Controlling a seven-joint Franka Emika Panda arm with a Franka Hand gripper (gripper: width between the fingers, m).
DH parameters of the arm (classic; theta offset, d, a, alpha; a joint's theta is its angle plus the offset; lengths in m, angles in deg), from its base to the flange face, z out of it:
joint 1: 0 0.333 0 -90
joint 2: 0 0 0 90
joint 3: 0 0.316 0.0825 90
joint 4: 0 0 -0.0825 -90
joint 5: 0 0.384 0 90
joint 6: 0 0 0.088 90
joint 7: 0 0.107 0 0
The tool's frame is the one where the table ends.
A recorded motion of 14 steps. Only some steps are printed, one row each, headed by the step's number.
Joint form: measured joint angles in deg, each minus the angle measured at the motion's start. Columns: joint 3, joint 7, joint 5, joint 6, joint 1, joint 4, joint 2.
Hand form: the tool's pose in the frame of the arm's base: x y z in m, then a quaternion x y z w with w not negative. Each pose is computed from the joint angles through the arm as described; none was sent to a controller.
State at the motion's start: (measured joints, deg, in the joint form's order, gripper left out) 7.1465 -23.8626 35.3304 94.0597 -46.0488 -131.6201 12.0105
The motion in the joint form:
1: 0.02 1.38 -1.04 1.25 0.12 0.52 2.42
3: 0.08 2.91 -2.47 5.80 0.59 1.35 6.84
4: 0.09 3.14 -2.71 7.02 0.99 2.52 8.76
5: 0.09 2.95 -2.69 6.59 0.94 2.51 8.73
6: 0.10 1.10 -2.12 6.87 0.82 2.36 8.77
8: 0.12 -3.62 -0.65 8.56 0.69 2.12 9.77
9: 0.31 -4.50 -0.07 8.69 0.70 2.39 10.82
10: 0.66 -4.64 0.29 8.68 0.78 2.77 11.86
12: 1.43 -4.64 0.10 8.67 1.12 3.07 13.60
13: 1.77 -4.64 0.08 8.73 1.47 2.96 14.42
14: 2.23 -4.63 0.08 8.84 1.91 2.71 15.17
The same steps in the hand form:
1: 0.3731 -0.2263 0.2248 -0.83217 0.26489 0.21295 0.43815
3: 0.3758 -0.2300 0.1923 -0.83387 0.28313 0.22408 0.41746
4: 0.3815 -0.2320 0.1822 -0.83558 0.28473 0.22473 0.41259
5: 0.3809 -0.2314 0.1827 -0.83460 0.28263 0.22620 0.41521
6: 0.3806 -0.2317 0.1818 -0.83724 0.27346 0.21638 0.42122
8: 0.3806 -0.2321 0.1729 -0.84398 0.25256 0.19096 0.43296
9: 0.3818 -0.2299 0.1665 -0.84177 0.24870 0.18987 0.43991
10: 0.3842 -0.2264 0.1607 -0.83890 0.24688 0.19303 0.44502
12: 0.3866 -0.2164 0.1495 -0.83528 0.23921 0.20618 0.45008
13: 0.3868 -0.2094 0.1432 -0.83294 0.23530 0.21422 0.45273
14: 0.3872 -0.2004 0.1371 -0.83069 0.23013 0.22307 0.45522

